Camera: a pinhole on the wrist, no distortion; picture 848 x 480 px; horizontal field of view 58.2 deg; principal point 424.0 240.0 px. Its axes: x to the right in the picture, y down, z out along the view. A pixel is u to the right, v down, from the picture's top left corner.
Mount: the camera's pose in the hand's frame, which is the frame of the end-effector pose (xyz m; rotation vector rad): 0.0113 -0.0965 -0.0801 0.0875 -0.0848 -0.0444
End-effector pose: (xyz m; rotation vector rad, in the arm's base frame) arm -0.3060 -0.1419 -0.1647 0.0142 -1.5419 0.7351
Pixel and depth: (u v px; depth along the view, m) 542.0 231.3 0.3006
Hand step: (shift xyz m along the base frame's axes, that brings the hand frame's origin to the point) -0.1462 -0.1875 0.1000
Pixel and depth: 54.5 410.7 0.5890
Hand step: -0.3941 -0.3561 -0.2492
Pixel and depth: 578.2 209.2 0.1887
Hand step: -0.0490 -0.1320 0.0903
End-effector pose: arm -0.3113 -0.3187 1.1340 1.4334 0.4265 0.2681
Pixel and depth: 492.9 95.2 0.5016
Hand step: 0.1715 -0.3956 -0.2015
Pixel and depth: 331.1 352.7 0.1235
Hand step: 0.0000 -0.0553 -0.0820
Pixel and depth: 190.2 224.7 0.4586
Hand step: -0.0027 -0.4142 -0.0865
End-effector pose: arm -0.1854 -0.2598 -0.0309 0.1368 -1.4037 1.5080
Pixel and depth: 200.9 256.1 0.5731
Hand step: -0.0662 -0.5202 0.0958
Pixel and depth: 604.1 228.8 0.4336
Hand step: -0.1215 -0.2695 0.2600
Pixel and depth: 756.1 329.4 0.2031
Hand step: -0.0408 -0.0753 0.1599
